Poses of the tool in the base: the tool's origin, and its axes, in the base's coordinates. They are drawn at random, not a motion.
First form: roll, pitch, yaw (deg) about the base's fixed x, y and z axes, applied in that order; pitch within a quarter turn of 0, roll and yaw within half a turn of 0; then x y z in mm.
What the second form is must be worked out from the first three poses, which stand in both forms.
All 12 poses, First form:
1: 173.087 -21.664 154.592 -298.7 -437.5 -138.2
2: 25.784 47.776 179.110 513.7 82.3 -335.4
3: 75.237 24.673 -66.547 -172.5 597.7 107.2
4: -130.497 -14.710 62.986 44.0 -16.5 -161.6
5: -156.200 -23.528 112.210 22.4 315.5 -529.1
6: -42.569 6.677 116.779 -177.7 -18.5 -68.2
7: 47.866 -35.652 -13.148 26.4 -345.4 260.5
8: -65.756 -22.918 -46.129 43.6 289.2 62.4
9: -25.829 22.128 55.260 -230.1 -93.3 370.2
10: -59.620 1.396 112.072 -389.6 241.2 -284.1
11: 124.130 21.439 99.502 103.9 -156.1 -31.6
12: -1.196 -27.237 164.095 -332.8 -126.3 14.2
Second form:
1: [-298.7 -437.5 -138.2], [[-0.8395 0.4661 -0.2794], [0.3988 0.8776 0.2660], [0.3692 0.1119 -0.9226]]
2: [513.7 82.3 -335.4], [[-0.6719 -0.3361 -0.6600], [0.0104 -0.8953 0.4453], [-0.7405 0.2923 0.6051]]
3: [-172.5 597.7 107.2], [[0.3617 0.3944 -0.8448], [-0.8336 -0.2689 -0.4824], [-0.4174 0.8787 0.2316]]
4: [44.0 -16.5 -161.6], [[0.4393 0.6663 -0.6026], [0.8617 -0.1229 0.4923], [0.2539 -0.7355 -0.6281]]
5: [22.4 315.5 -529.1], [[-0.3466 0.7862 -0.5117], [0.8488 0.4950 0.1856], [0.3992 -0.3700 -0.8389]]
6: [-177.7 -18.5 -68.2], [[-0.4475 -0.6220 -0.6425], [0.8867 -0.4020 -0.2283], [-0.1163 -0.6719 0.7315]]
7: [26.4 -345.4 260.5], [[0.7913 -0.2683 -0.5495], [-0.1848 0.7516 -0.6332], [0.5829 0.6026 0.5451]]
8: [43.6 289.2 62.4], [[0.6383 0.5421 0.5465], [-0.6640 0.0286 0.7472], [0.3894 -0.8398 0.3782]]
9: [-230.1 -93.3 370.2], [[0.5279 -0.8332 -0.1648], [0.7612 0.3781 0.5269], [-0.3767 -0.4036 0.8338]]
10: [-389.6 241.2 -284.1], [[-0.3757 -0.4608 -0.8041], [0.9264 -0.2095 -0.3128], [-0.0244 -0.8624 0.5056]]
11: [103.9 -156.1 -31.6], [[-0.1537 0.5034 0.8503], [0.9180 0.3910 -0.0656], [-0.3655 0.7705 -0.5223]]
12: [-332.8 -126.3 14.2], [[-0.8551 -0.2832 0.4343], [0.2437 -0.9589 -0.1455], [0.4577 -0.0186 0.8889]]
